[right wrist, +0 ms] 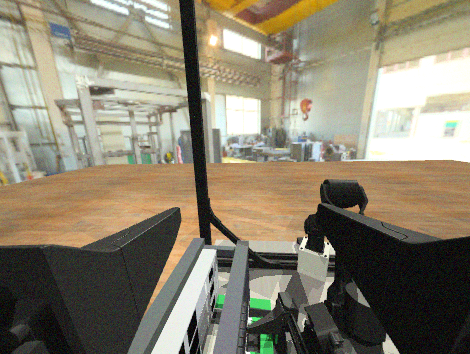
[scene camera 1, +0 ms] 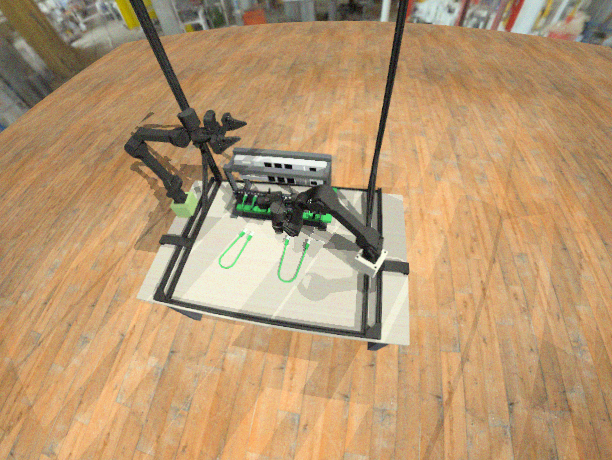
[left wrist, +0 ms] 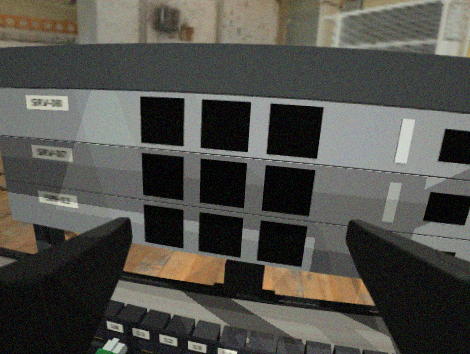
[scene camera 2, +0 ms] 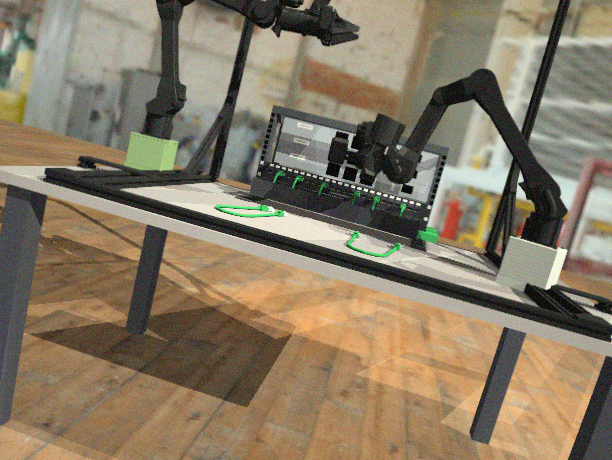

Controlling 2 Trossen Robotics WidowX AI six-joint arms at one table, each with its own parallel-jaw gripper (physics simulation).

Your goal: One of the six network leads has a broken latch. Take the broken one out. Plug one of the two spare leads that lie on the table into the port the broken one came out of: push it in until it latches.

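Frame: origin at the left arm's base, x back, y right, z up, level; millimetres.
Seen in the pictures: left gripper, between the fingertips: (scene camera 1: 279,187) (left wrist: 241,229); right gripper, between the fingertips: (right wrist: 248,211) (scene camera 1: 243,130) (scene camera 2: 359,33); left arm's base, origin of its link: (right wrist: 315,246) (scene camera 1: 371,254) (scene camera 2: 539,243); right arm's base, origin of its link: (scene camera 1: 181,199) (scene camera 2: 155,136).
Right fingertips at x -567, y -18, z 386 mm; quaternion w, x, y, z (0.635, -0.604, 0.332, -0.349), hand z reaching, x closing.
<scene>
Pixels of each thing's top centre, then the offset from my right fingertips to it. "*": a spot on its surface instead.
- leftmost lead, centre of its top: (scene camera 2: 276,173) dx -86, dy -82, dz -400 mm
- rightmost lead, centre of its top: (scene camera 2: 402,207) dx +223, dy +58, dz -400 mm
- plug, a spot on its surface: (left wrist: 111,350) * dx +9, dy +17, dz -395 mm
- rack, centre of its top: (left wrist: 203,52) (right wrist: 216,348) (scene camera 2: 360,126) (scene camera 1: 273,167) dx +32, dy +68, dz -226 mm
Six green leads sit along the patch panel (scene camera 2: 269,170) (left wrist: 167,327); the leftmost lead (scene camera 2: 278,176) and rightmost lead (scene camera 2: 403,209) show in scene camera 2. Part of one plug (left wrist: 111,350) shows in the left wrist view. I cannot tell which latch is broken. Two spare leads, the left one (scene camera 1: 226,268) (scene camera 2: 245,216) and the right one (scene camera 1: 286,281) (scene camera 2: 372,255), lie on the table before the panel. My left gripper (left wrist: 241,229) (scene camera 2: 347,145) is open and empty, above the panel, facing the server fronts. My right gripper (scene camera 1: 242,131) (scene camera 2: 358,32) (right wrist: 248,211) is open and empty, high above the rack's left end.
The rack (scene camera 1: 285,152) (left wrist: 225,70) stands upright behind the panel, with square openings in its servers. A green block (scene camera 2: 427,235) shows at its right end. Black frame posts (scene camera 1: 165,60) (scene camera 1: 392,75) rise at both sides. The left arm crosses the rack's right half.
</scene>
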